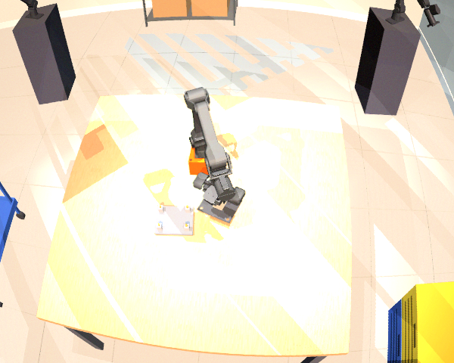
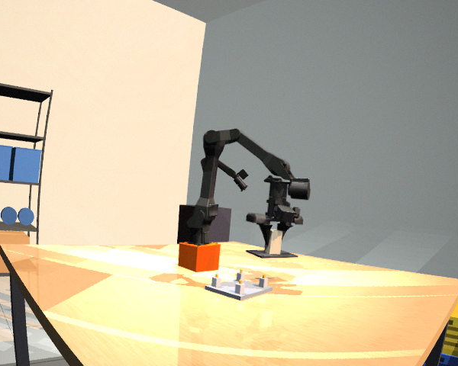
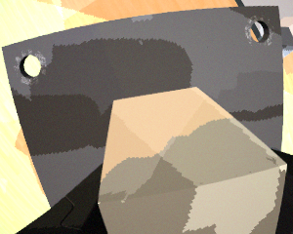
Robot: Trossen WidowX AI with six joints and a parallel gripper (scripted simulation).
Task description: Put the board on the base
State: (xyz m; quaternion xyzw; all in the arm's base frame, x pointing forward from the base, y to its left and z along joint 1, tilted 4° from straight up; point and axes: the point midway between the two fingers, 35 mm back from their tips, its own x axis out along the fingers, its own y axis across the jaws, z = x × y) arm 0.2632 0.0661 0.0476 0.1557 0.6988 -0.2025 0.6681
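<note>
Right now my gripper tip is 10 mm short of the grey base, 190 mm to the left of it and 110 mm above it. Also, from my gripper tip: black board 10 mm below.
</note>
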